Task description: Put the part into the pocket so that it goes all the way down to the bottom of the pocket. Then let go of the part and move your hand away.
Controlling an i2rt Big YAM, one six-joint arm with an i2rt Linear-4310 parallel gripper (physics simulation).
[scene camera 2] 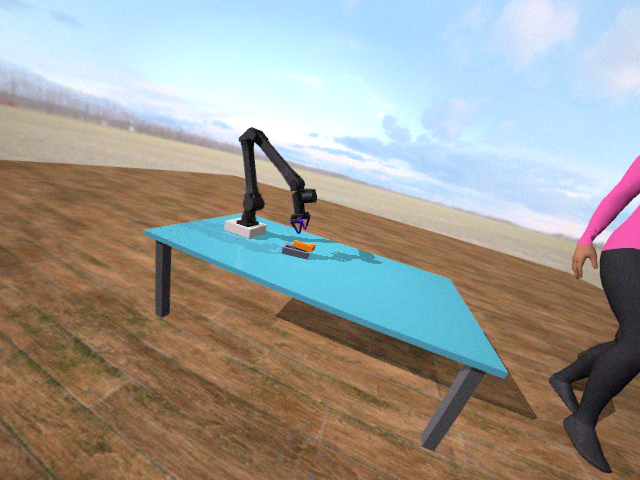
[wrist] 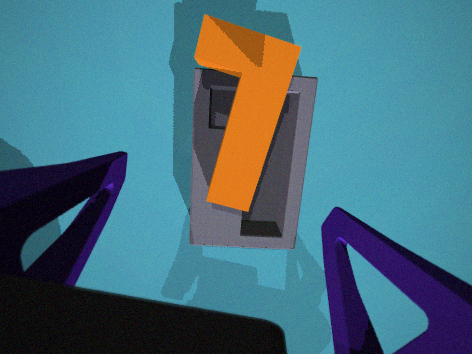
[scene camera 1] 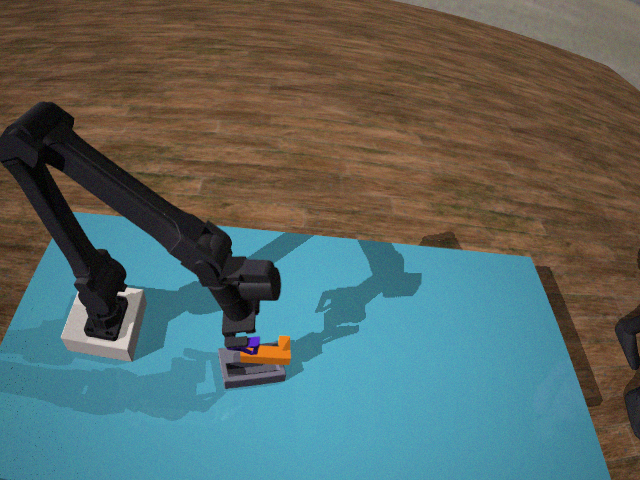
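The orange L-shaped part lies on top of the grey block with the pocket. In the wrist view the part is turned askew to the pocket; its short arm sticks out past the block's far edge, and its long arm crosses the pocket diagonally onto the rim. It is not down in the pocket, whose floor shows on both sides of it. My gripper is open and empty, its purple fingers wide apart, above the near end of the block and clear of the part.
The arm's white base block stands on the blue table, left of the grey block in both scene views. A person in a pink top is beyond the table's right end.
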